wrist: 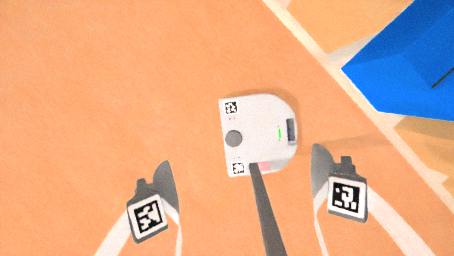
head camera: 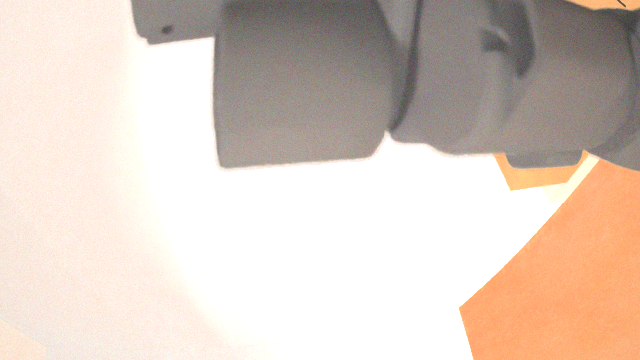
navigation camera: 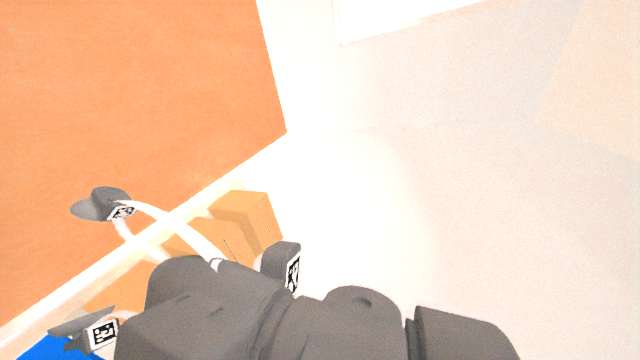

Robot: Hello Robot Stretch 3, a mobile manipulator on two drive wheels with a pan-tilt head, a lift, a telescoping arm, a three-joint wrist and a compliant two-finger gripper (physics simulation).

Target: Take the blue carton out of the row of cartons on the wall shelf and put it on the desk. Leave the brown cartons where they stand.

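Places are measured from the robot's base along level axes (x down, y right, z back), in millimetres.
Pixels of known places: gripper, fingertip midpoint: (navigation camera: pixel 84 258).
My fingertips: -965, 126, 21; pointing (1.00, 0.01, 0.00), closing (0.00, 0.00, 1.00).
Note:
Behind a point stands the place of what it marks, as x, y, z.
The blue carton (navigation camera: pixel 52 351) {-706, 195, 249} (wrist: pixel 400 65) shows in part at the bottom left of the navigation view and at the upper right of the wrist view, in a row with brown cartons (navigation camera: pixel 245 200) {-775, 552, -24} (wrist: pixel 345 20) (head camera: pixel 537 176) {-778, 571, -38} on the shelf (navigation camera: pixel 50 302) {-63, 367, 420} (wrist: pixel 357 97). My gripper (navigation camera: pixel 85 267) {-965, 126, 21} (wrist: pixel 242 171) {-965, 126, 21} is open with no object between its fingers. In the wrist view the carton lies beyond and to the right of the right finger, apart from it. The arm and wrist hide part of the row. The desk does not clearly show.
The robot's base (wrist: pixel 262 132) and mast (wrist: pixel 267 215) show beneath the gripper in the wrist view. The orange floor (head camera: pixel 565 280) {-1, 1140, -524} (navigation camera: pixel 125 90) {0, 491, -518} (wrist: pixel 100 75) lies below the shelf. A pale wall (navigation camera: pixel 475 225) {-1590, 923, 12} stands behind the row. My wrist (head camera: pixel 305 85) {-1289, 126, 13} covers the top of the head view.

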